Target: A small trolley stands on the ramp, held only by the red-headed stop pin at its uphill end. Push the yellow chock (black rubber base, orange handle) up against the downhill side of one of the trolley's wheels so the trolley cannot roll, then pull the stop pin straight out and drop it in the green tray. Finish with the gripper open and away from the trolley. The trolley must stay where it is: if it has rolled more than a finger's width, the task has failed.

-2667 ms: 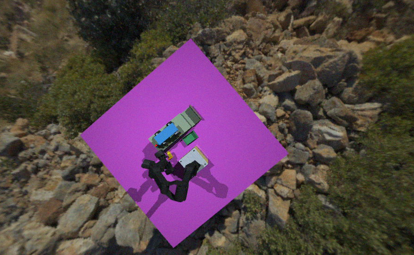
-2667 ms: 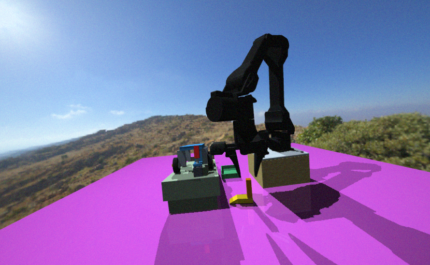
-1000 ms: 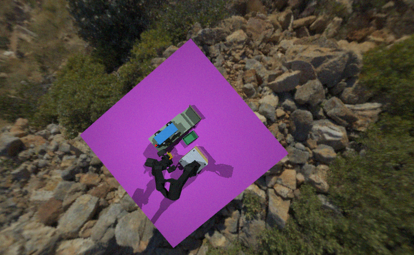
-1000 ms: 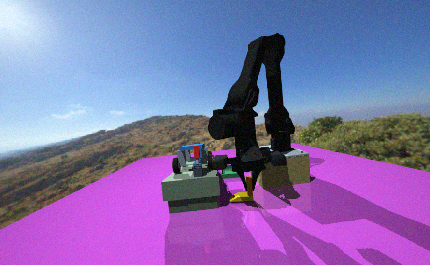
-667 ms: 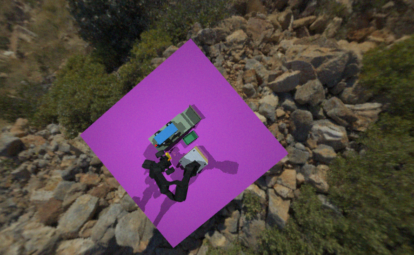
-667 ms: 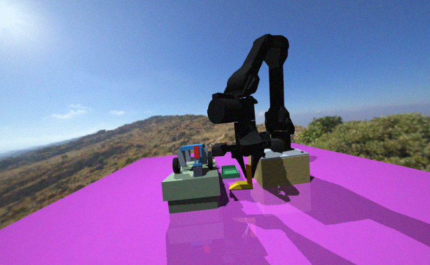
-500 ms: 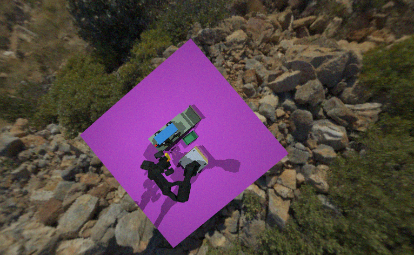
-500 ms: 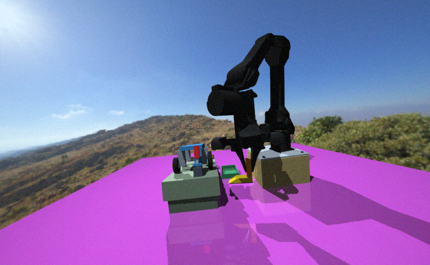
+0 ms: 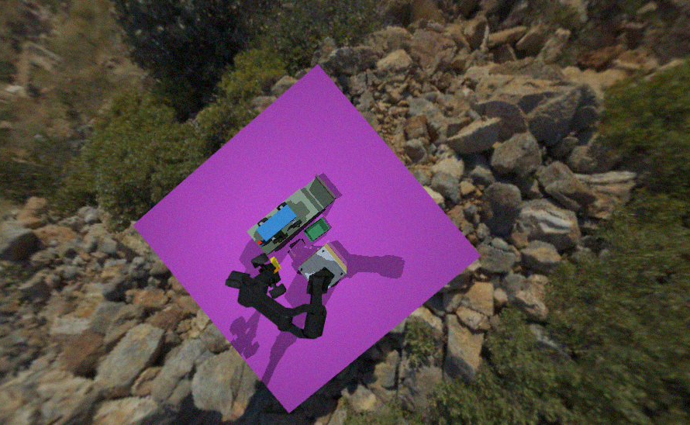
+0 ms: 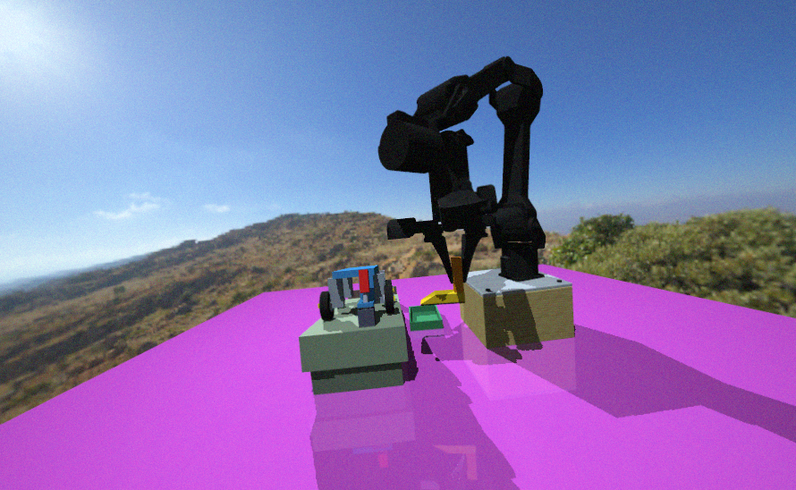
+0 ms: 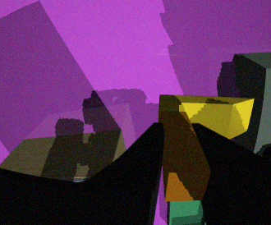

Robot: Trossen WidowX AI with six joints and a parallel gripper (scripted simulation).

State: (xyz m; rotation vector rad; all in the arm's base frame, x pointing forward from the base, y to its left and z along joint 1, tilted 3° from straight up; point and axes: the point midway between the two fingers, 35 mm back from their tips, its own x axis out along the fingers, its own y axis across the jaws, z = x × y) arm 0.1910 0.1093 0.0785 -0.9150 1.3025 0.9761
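Now: the yellow chock 2 cm ahead of my gripper tip, 1 cm to the right of it and 1 cm below it. Also, from my gripper tip: grey-green ramp (17 cm to the right, 13 cm ahead, 9 cm below); then red-headed stop pin (13 cm ahead, 5 cm to the right, 1 cm below); then trolley (16 cm to the right, 13 cm ahead, 3 cm below).
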